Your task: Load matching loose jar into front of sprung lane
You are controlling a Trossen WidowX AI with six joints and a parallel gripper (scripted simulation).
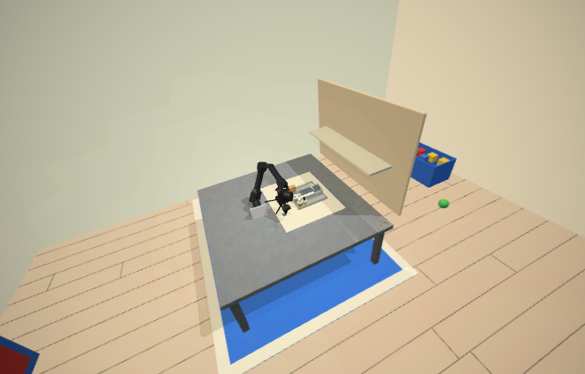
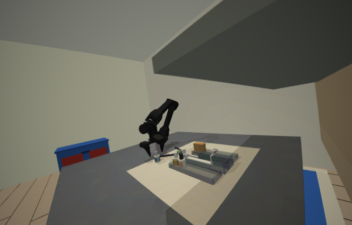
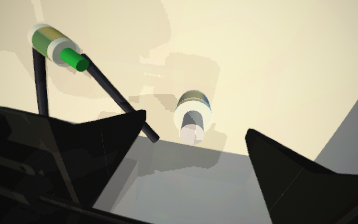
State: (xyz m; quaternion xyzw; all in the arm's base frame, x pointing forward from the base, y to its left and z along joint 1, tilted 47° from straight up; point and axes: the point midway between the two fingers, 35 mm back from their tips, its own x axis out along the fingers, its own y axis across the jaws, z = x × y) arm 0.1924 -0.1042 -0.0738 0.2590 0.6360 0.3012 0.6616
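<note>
The brown box lies 160 mm ahead of my gripper tip, 250 mm to the left of it and 10 mm below it. From my gripper tip the other things lie so: grey lane rack 290 mm ahead, 150 mm to the left, 30 mm below.
</note>
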